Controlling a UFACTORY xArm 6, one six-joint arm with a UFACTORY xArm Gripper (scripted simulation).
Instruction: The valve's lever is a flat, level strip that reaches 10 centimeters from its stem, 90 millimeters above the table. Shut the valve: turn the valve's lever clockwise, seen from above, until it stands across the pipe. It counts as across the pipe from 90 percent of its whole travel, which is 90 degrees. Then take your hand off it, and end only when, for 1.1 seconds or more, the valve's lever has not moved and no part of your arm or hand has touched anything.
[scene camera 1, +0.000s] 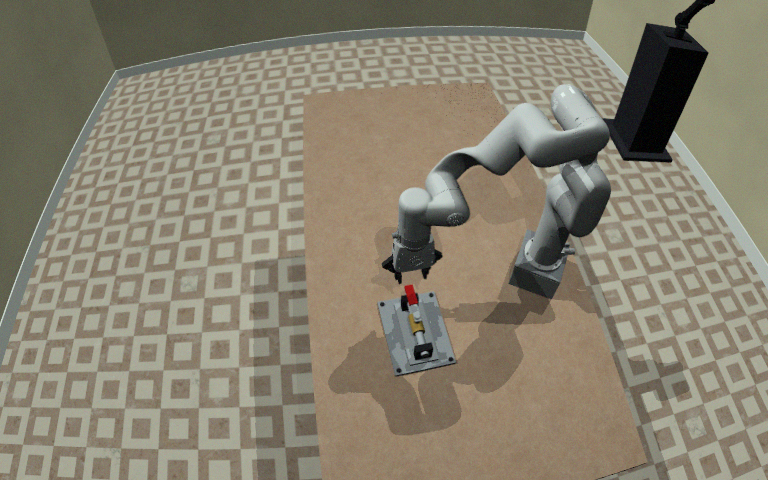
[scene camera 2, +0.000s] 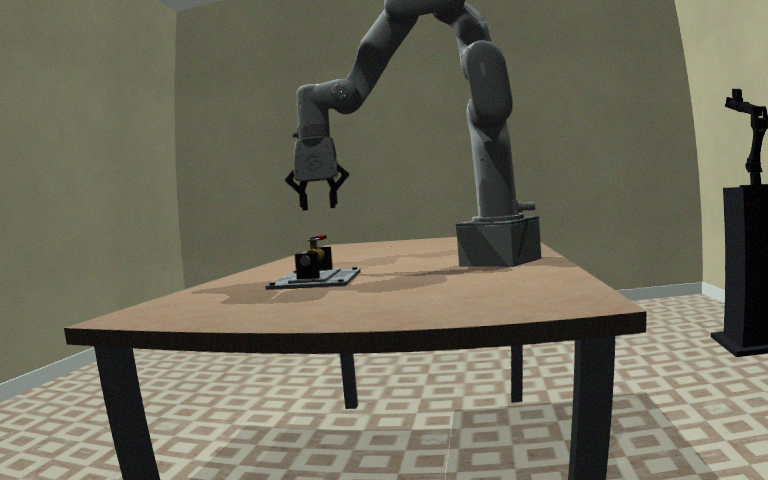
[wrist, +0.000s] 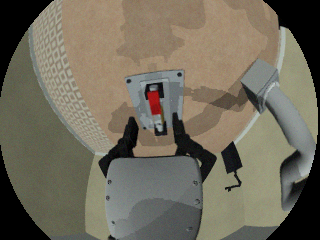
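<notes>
The gripper appears in the pictures, with scene camera 1 and the wrist view among those that show it. A base plate is there to be seen as well.
</notes>
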